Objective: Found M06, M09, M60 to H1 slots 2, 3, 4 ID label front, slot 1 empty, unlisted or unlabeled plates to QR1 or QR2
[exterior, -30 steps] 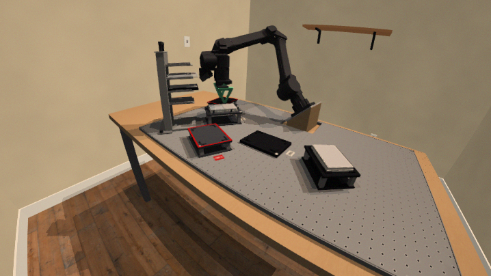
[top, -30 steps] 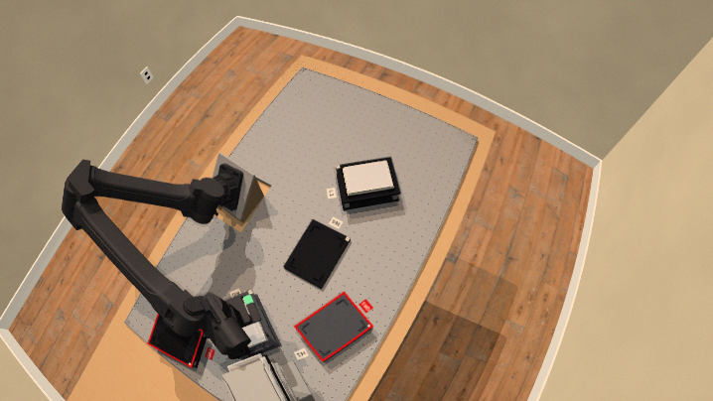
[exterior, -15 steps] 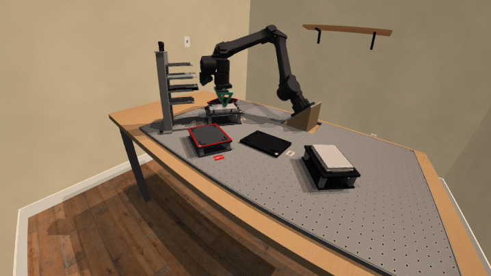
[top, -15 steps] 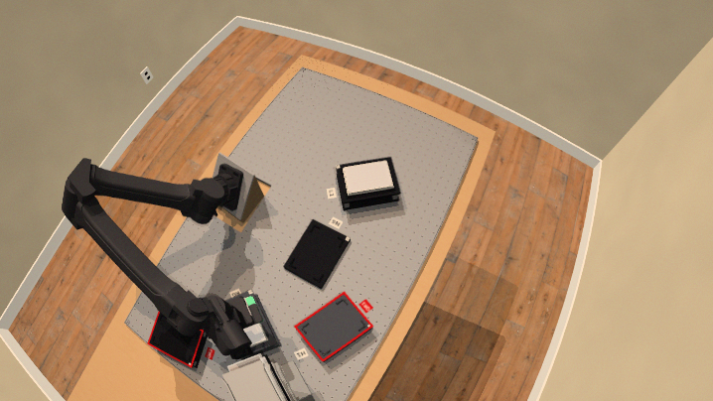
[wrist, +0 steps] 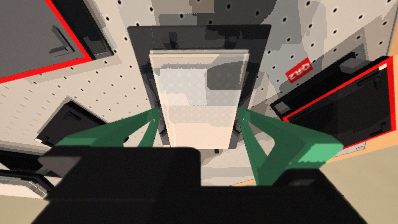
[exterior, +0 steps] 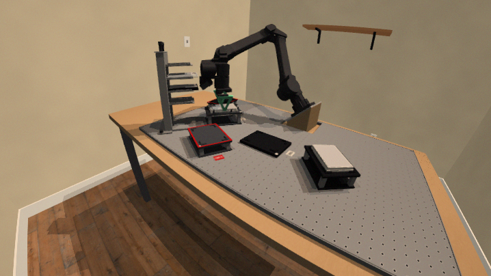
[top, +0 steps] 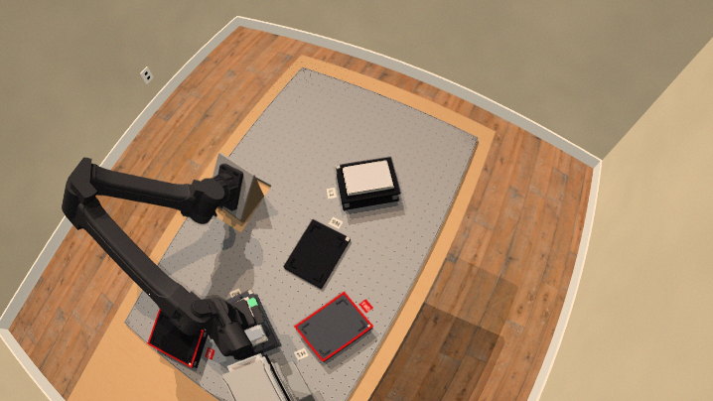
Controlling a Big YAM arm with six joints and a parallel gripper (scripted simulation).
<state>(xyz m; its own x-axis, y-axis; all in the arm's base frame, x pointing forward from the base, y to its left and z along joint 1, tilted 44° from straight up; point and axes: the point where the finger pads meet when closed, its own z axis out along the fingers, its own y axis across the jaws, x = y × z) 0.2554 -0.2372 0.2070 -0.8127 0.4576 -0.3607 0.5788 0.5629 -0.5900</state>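
Now: hand 20 mm above the grey regrip nest. The rest, counted from my hand: H1 deck label: 160 mm ahead, 10 mm to the left, 80 mm below; then dark plate: 140 mm ahead, 100 mm to the right, 100 mm above; then red-edged quarantine nest: 170 mm behind, 160 mm to the right, 40 mm below.
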